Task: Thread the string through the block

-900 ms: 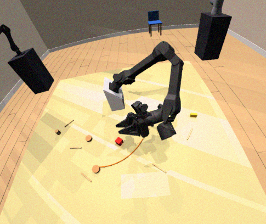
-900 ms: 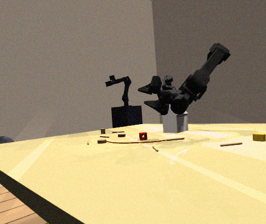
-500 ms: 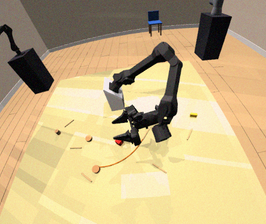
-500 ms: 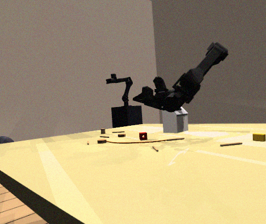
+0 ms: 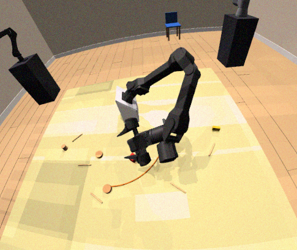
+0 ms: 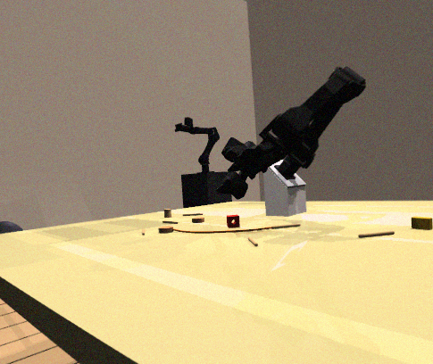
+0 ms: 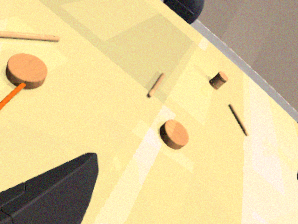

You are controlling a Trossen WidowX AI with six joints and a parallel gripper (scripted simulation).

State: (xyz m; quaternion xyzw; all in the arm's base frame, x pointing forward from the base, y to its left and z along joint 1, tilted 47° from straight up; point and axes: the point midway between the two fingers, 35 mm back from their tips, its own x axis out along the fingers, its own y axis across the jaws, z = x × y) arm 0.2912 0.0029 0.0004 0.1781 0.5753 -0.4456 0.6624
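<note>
Right now the red block is 11 cm below my gripper tip and 3 cm to the left of it. Round my gripper tip: thin wooden stick 16 cm to the left, 12 cm below, 2 cm behind; round wooden button 13 cm ahead, 12 cm below, 10 cm to the right; small cylinder 39 cm to the right, 12 cm behind, 11 cm below.
</note>
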